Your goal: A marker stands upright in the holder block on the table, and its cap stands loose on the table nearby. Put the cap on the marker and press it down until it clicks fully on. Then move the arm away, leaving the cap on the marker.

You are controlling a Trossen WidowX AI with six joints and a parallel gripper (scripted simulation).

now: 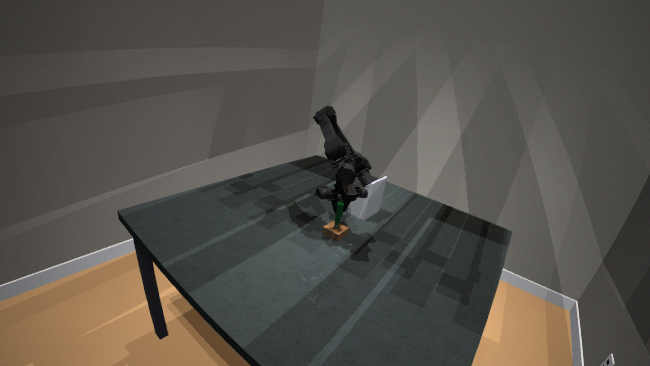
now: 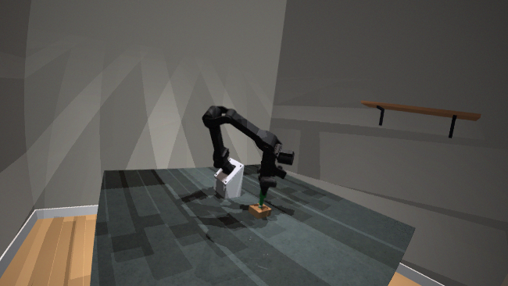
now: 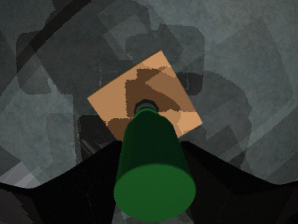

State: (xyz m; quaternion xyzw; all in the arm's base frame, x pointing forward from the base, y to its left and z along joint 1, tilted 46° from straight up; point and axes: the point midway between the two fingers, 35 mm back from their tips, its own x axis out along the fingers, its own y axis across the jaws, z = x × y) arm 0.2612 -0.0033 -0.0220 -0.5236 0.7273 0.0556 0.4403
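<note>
My gripper tip is 10 mm below the green cap.
</note>
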